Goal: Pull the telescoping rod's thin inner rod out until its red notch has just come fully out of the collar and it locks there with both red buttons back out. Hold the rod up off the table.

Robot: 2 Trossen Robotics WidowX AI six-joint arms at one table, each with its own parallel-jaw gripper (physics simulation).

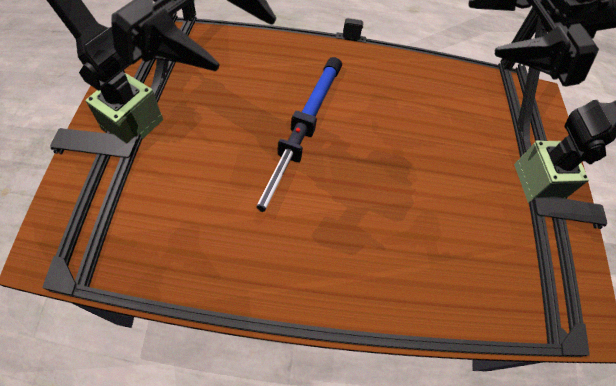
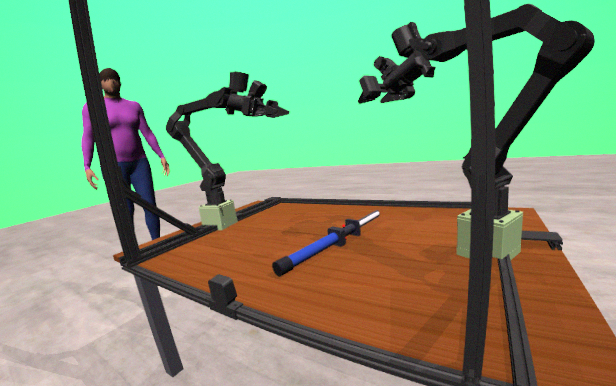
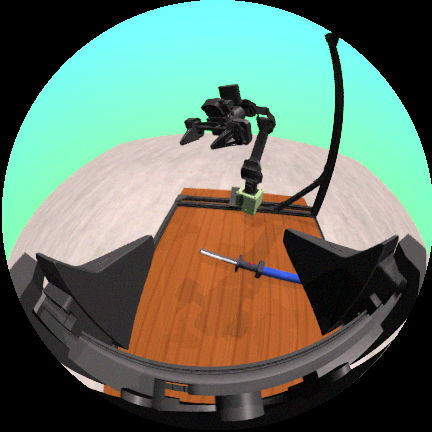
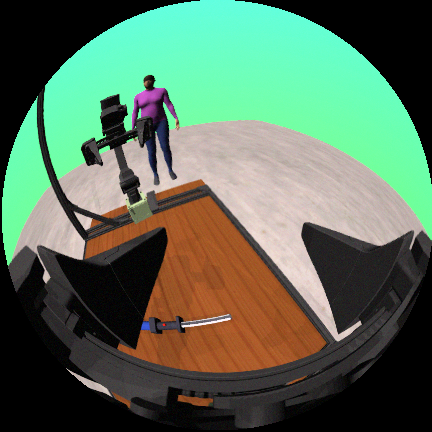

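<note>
The telescoping rod lies on the table. Its blue tube [image 1: 320,92] [image 2: 314,249] [image 3: 280,274] [image 4: 145,326] has a black end cap [image 1: 333,64] [image 2: 282,266]. The black flanged collar [image 1: 302,124] shows a red button [image 1: 298,130] [image 3: 251,263] [image 4: 164,325]. The silver inner rod [image 1: 275,180] [image 2: 370,218] [image 3: 219,257] [image 4: 207,321] sticks out; no red notch shows on it. My left gripper [image 1: 484,28] [image 2: 287,112] [image 3: 219,239] [image 4: 121,153] and right gripper [image 1: 245,43] [image 2: 372,101] [image 3: 198,145] [image 4: 235,227] are open and empty, high above the table, apart from the rod.
A dark metal frame [image 1: 320,326] runs around the wooden table [image 1: 450,280], with uprights [image 2: 480,150]. A small black box [image 1: 353,30] [image 2: 222,290] sits on one frame rail. Green arm bases [image 1: 135,117] [image 1: 537,175] stand at both sides. A person [image 2: 125,125] [image 4: 151,105] stands beyond the table.
</note>
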